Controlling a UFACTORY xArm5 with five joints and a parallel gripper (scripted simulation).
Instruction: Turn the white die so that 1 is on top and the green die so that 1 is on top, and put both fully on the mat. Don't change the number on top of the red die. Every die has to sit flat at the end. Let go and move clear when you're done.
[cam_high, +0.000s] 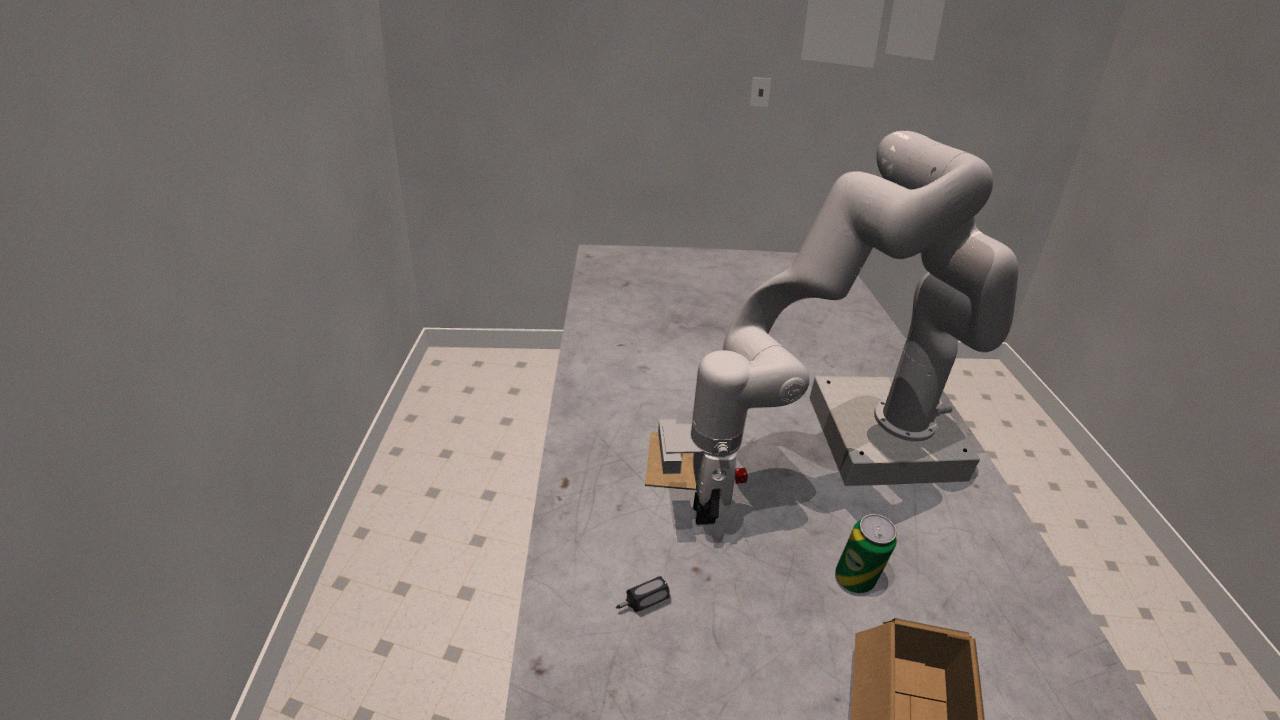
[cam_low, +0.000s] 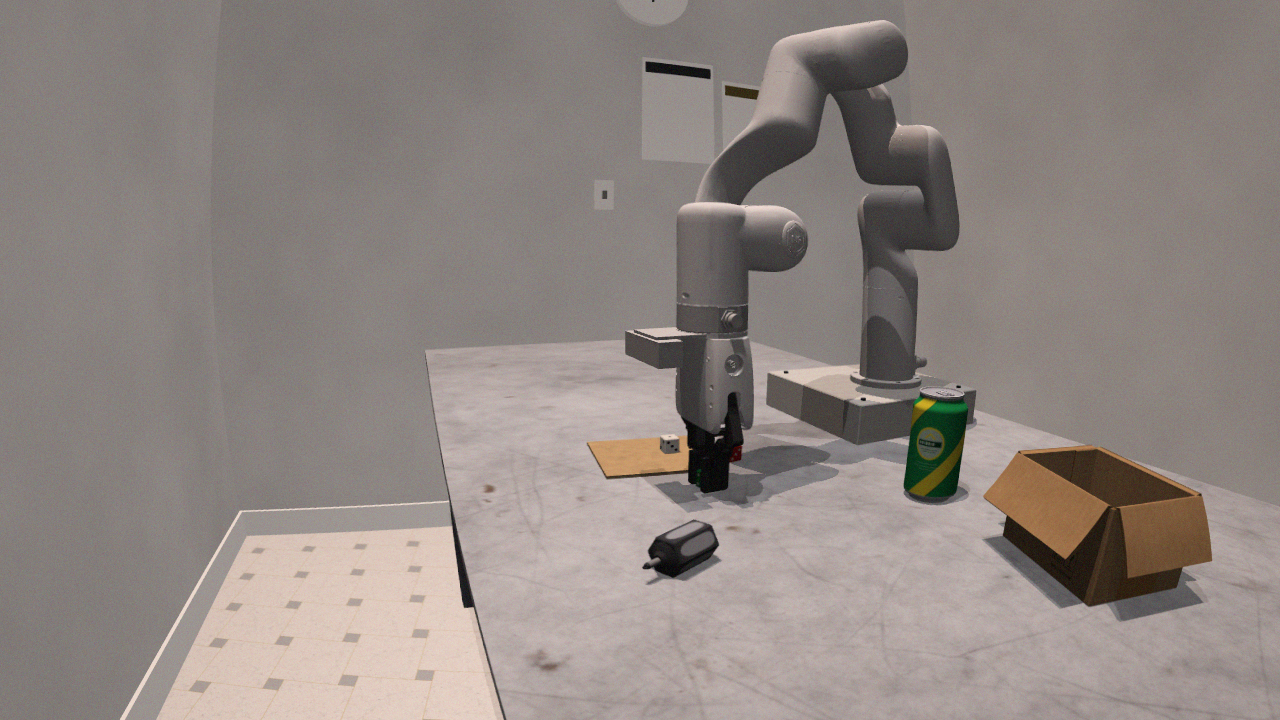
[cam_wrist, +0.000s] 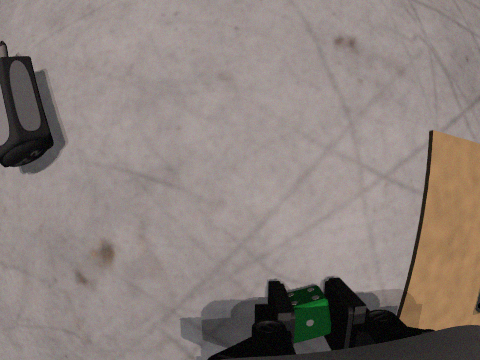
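Now: hand 9 cm past the red die, 7 cm to the left of it and 2 cm above it. The rest, counted from my hand: tan mat (14 cm to the right, 2 cm below, 1 cm behind); then green die (1 cm below); then white die (13 cm to the right, 3 cm behind, 1 cm below).
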